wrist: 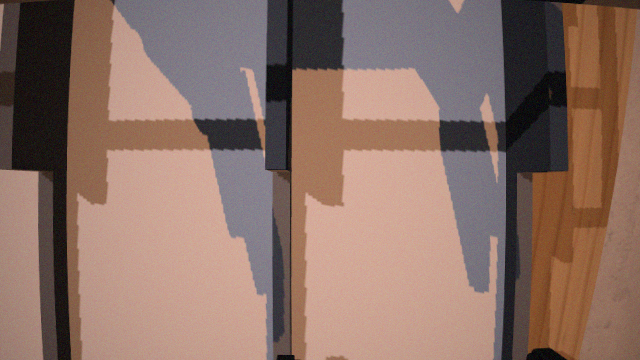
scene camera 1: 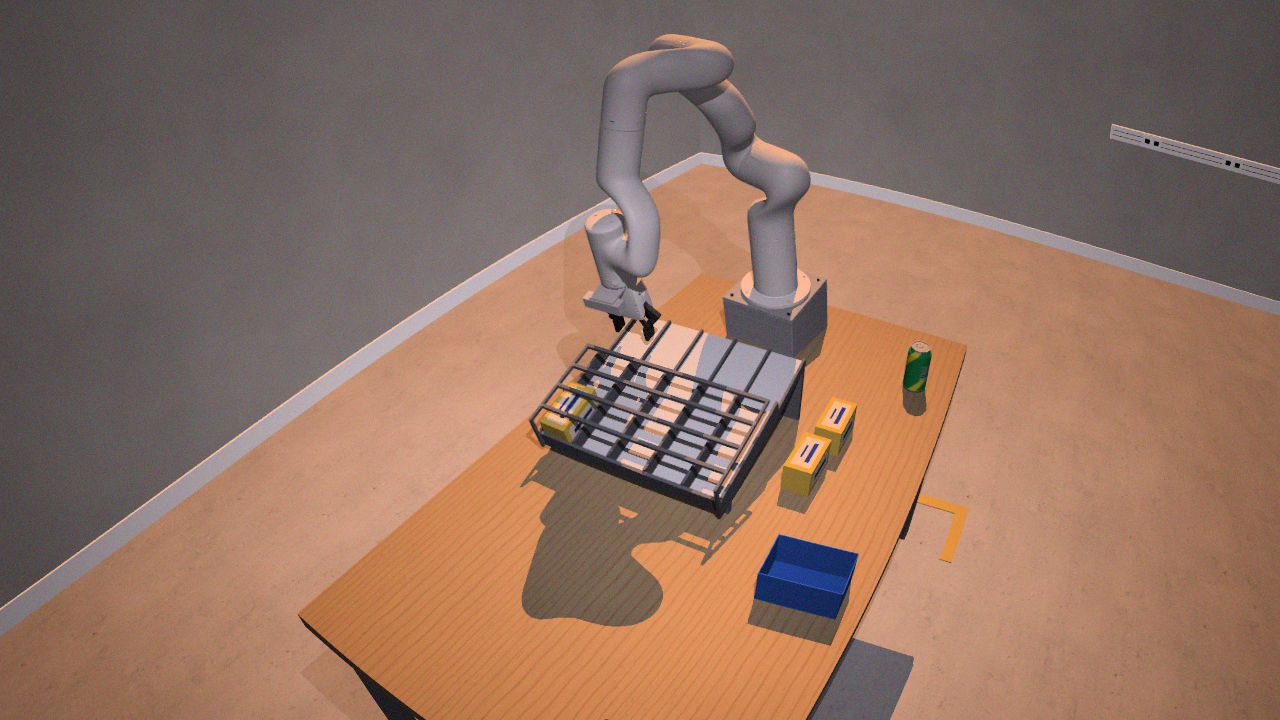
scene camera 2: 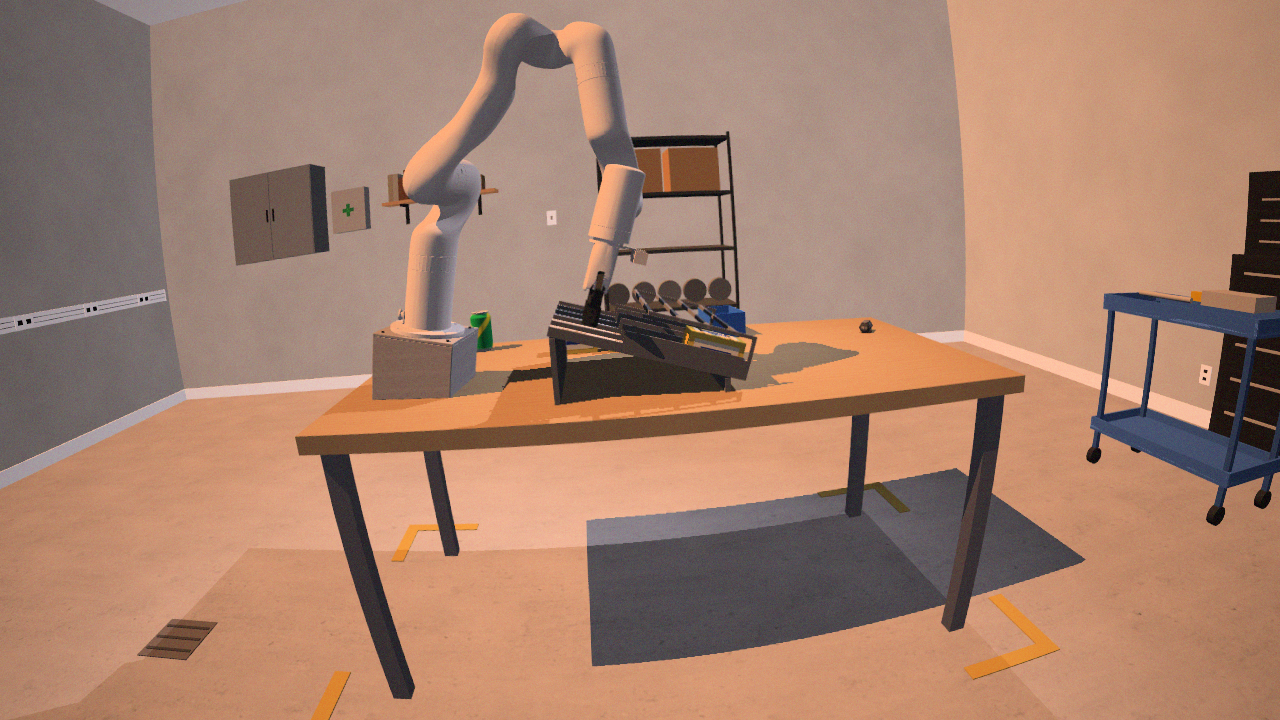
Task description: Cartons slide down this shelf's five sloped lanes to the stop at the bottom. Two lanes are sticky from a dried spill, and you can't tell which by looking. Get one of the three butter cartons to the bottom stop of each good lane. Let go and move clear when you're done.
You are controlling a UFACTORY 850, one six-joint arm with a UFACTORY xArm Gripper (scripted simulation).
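Observation:
Gripper visible (scene camera 2: 589,322), (scene camera 1: 635,332).

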